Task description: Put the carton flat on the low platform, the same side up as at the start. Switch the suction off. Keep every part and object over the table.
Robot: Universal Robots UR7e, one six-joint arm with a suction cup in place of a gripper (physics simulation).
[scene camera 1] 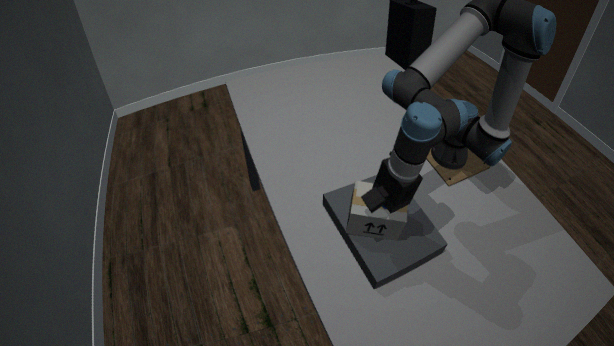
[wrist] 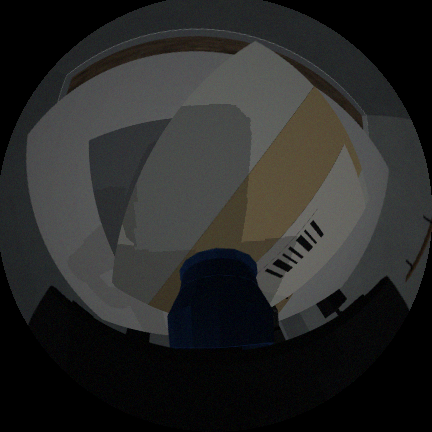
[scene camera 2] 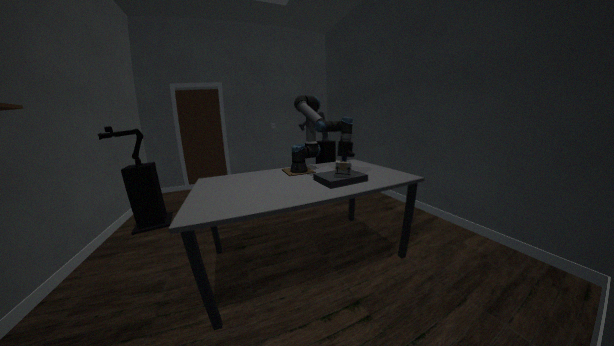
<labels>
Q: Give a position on a grey low platform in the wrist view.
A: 116, 158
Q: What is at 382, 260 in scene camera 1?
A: A grey low platform.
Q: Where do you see my suction cup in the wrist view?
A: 219, 304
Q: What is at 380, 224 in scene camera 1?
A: A carton.
</labels>
